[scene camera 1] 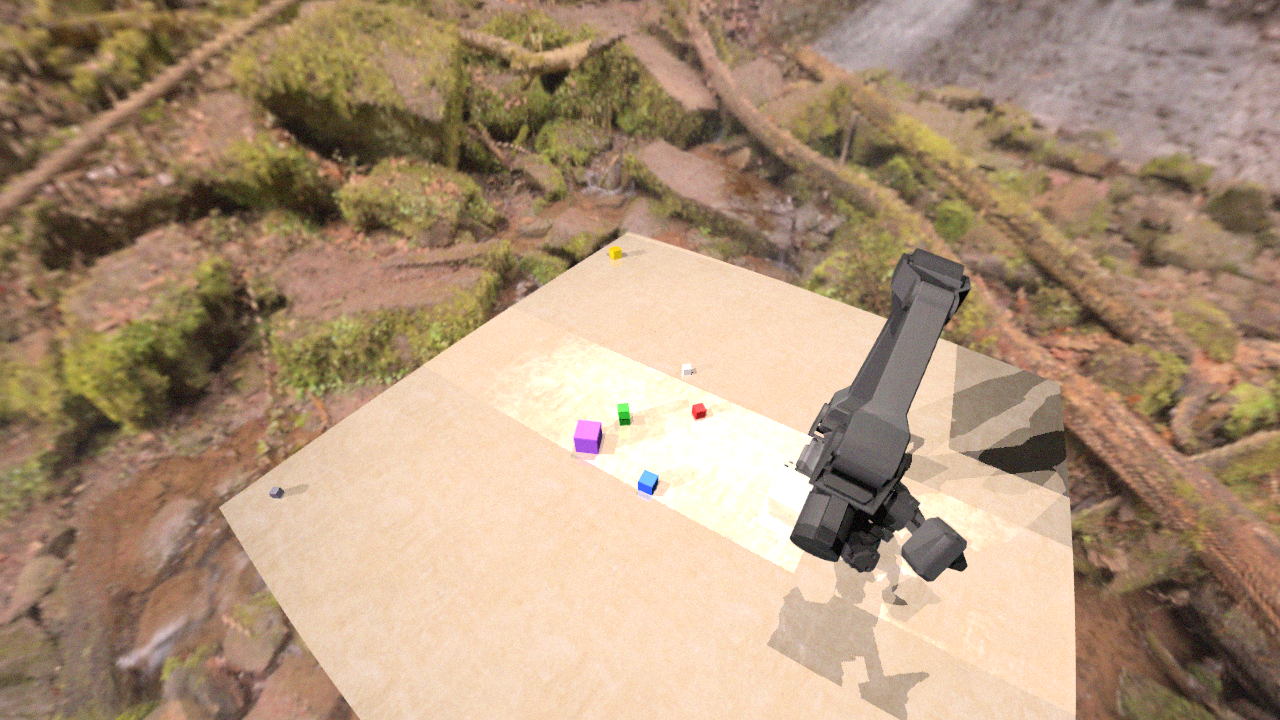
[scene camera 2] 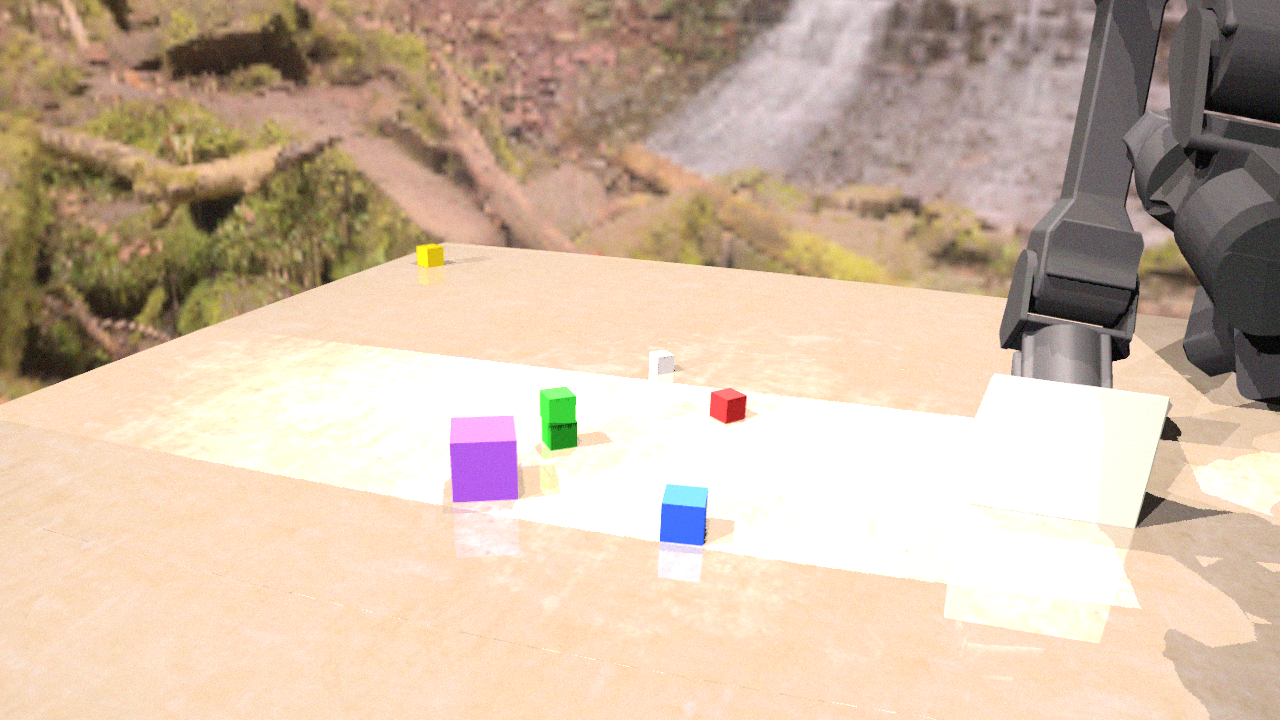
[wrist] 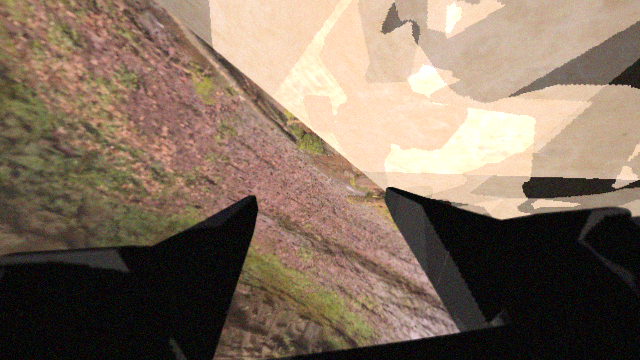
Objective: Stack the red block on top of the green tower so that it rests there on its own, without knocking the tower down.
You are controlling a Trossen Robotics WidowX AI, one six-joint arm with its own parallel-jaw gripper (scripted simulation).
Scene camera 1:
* gripper: 944, 548
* purple cube: 588, 434
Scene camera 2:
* red block: 728, 405
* blue cube: 684, 507
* purple cube: 483, 450
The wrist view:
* gripper: 322, 197
